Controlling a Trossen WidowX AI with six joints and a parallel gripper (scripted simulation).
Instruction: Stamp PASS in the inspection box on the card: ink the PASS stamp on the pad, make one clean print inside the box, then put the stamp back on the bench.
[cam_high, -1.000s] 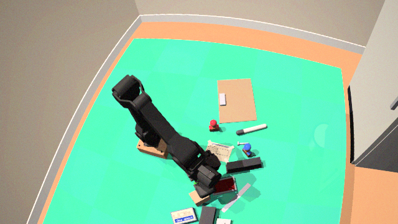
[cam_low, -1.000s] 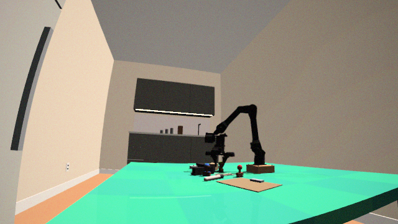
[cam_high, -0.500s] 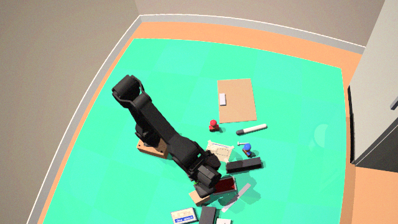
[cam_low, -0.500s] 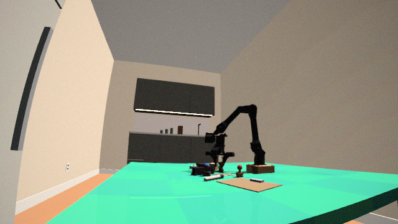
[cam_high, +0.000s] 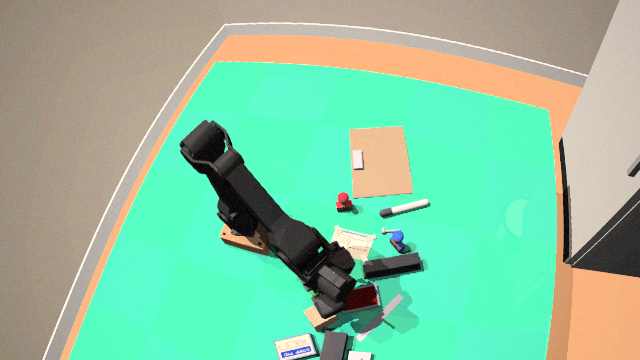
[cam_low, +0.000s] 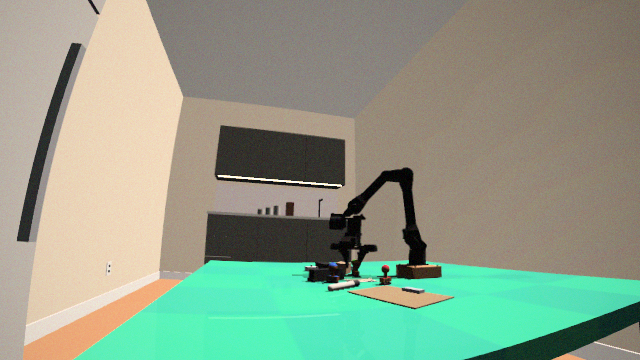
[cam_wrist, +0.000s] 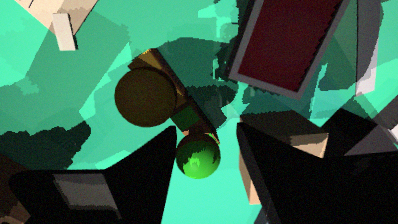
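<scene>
My gripper tip is 1 cm past the green-knobbed stamp and 1 cm above it. Round my gripper tip: yellow-knobbed stamp: 4 cm to the left, 1 cm below, 1 cm ahead; then red ink pad: 9 cm ahead, 2 cm below, 1 cm to the right; then cream card: 14 cm to the left, 5 cm ahead, 3 cm below.
</scene>
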